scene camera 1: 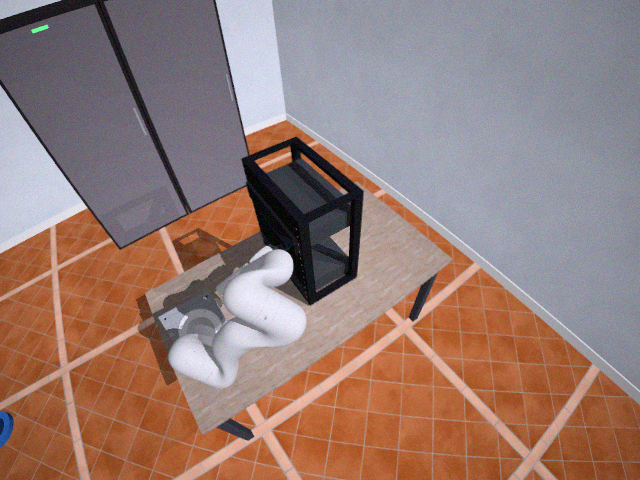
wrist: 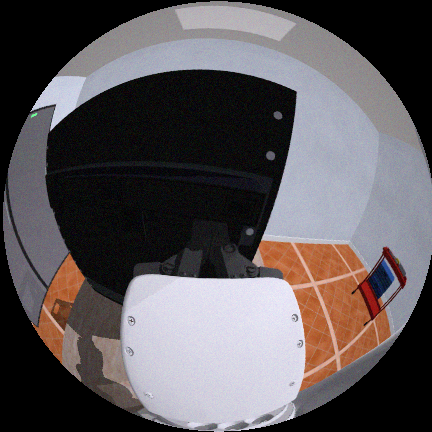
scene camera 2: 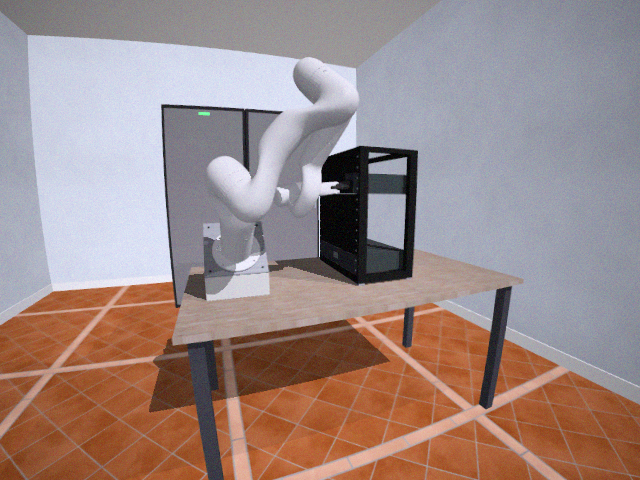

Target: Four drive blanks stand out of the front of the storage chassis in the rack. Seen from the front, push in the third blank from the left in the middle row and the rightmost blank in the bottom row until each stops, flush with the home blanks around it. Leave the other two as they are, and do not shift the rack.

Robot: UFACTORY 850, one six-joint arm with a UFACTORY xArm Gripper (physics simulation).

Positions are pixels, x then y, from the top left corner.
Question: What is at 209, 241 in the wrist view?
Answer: My gripper.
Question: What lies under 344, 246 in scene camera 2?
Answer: A black rack.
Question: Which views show the black rack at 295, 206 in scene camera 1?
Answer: Scene camera 1, the wrist view and scene camera 2: all of them.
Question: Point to a black rack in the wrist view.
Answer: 127, 171
